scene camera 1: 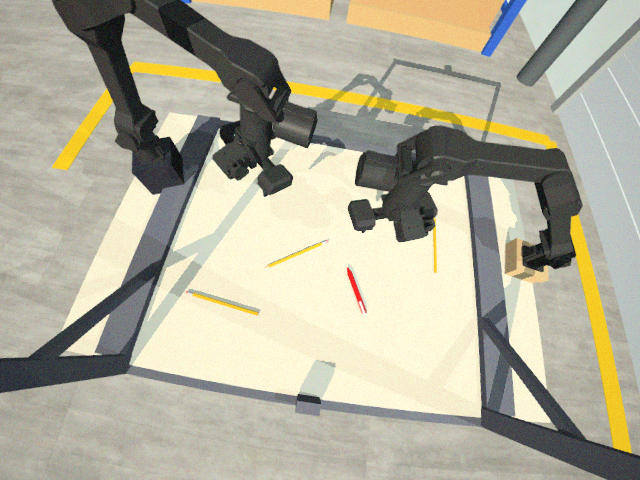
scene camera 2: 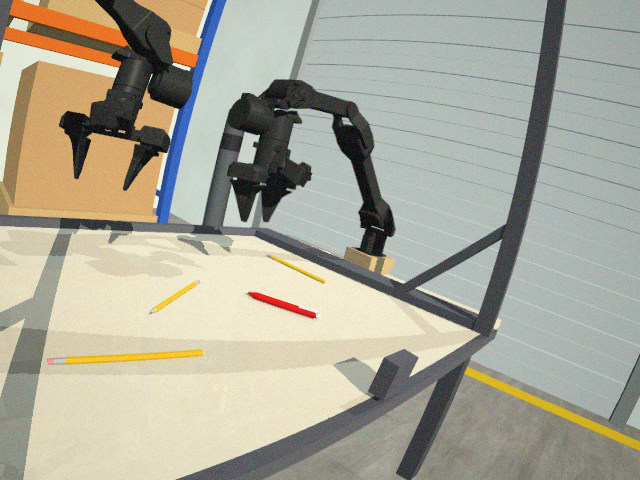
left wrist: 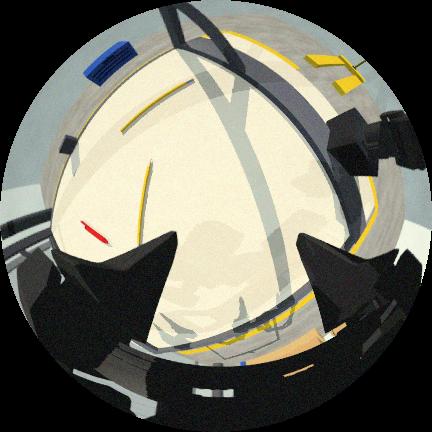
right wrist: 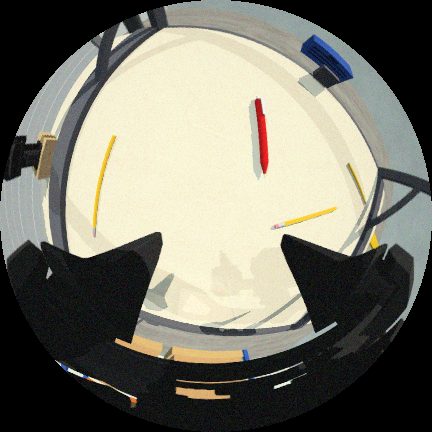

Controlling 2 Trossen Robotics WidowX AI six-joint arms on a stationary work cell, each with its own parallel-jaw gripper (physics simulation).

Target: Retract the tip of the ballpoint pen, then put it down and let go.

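Seen in the pictures: left gripper, between the fingertips: [scene camera 1: 254,182] [scene camera 2: 99,184] [left wrist: 240,238]; right gripper, between the fingertips: [scene camera 1: 380,228] [scene camera 2: 255,221] [right wrist: 224,240]; left arm's base, origin of its link: [scene camera 1: 151,153] [left wrist: 368,140]; right arm's base, origin of its link: [scene camera 1: 532,258] [scene camera 2: 371,252].
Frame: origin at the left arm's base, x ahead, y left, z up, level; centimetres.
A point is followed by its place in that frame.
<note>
The red ballpoint pen [scene camera 1: 355,288] {x 43.4, y -46.0, z -9.4 cm} [scene camera 2: 281,304] {x 43.0, y -46.6, z -9.8 cm} [left wrist: 95,233] {x 43.1, y -44.7, z -9.7 cm} [right wrist: 262,137] {x 43.7, y -45.4, z -9.4 cm} lies flat on the cream table top, its white clip end toward the near edge in scene camera 1. Whether its tip is out is too small to tell. My right gripper [scene camera 2: 255,219] {x 51.0, y -35.4, z 0.9 cm} [right wrist: 224,240] {x 51.0, y -35.4, z 0.9 cm} is open and empty, high above the table, on the far side of the pen in scene camera 1. My left gripper [scene camera 2: 100,183] {x 24.9, y -18.4, z 4.2 cm} [left wrist: 240,238] {x 24.9, y -18.4, z 4.2 cm} is open and empty, high above the far left part of the table. Its fingertips are hidden in scene camera 1.
Yellow pencils lie around the pen: one [scene camera 1: 297,253] {x 31.5, y -33.0, z -9.9 cm} [scene camera 2: 175,296] {x 30.1, y -33.5, z -10.0 cm} to its left, one [scene camera 1: 223,302] {x 10.8, y -40.8, z -9.9 cm} [scene camera 2: 126,357] {x 9.7, y -40.7, z -10.1 cm} farther left, and one [scene camera 1: 435,248] {x 69.7, y -41.4, z -9.9 cm} [scene camera 2: 297,269] {x 70.0, y -40.2, z -10.2 cm} to its right in scene camera 1. A dark frame [scene camera 1: 217,388] {x 6.2, y -59.4, z -10.6 cm} edges the table, with a small dark block [scene camera 1: 308,404] {x 25.1, y -66.9, z -5.0 cm} [scene camera 2: 393,374] {x 22.2, y -67.3, z -6.3 cm} at the near edge.
</note>
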